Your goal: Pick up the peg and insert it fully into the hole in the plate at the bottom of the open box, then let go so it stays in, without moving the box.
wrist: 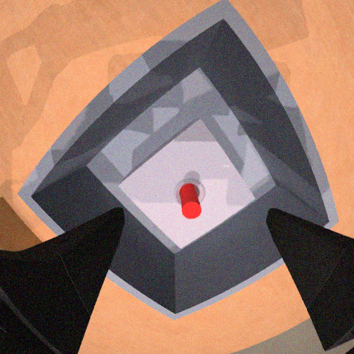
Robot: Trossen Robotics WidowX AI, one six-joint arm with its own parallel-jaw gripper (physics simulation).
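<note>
The red peg [190,201] stands upright in the hole of the pale plate [155,172], with its round top toward the camera. A faint grey ring shows around its lower end. How deep the peg sits cannot be told exactly from this angle. The plate lies at the bottom of the open grey box [225,275]. My gripper [197,215] is wide open, with one black finger at the left and one at the right. It is above the box, and both fingers are apart from the peg.
The box's dark walls rise around the plate on all sides, with a lighter rim. The box stands on an orange-brown wood-like table [135,325]. A brown object [15,227] shows at the left edge, and a grey-green area [285,340] at the bottom right. Shadows cross the table and box.
</note>
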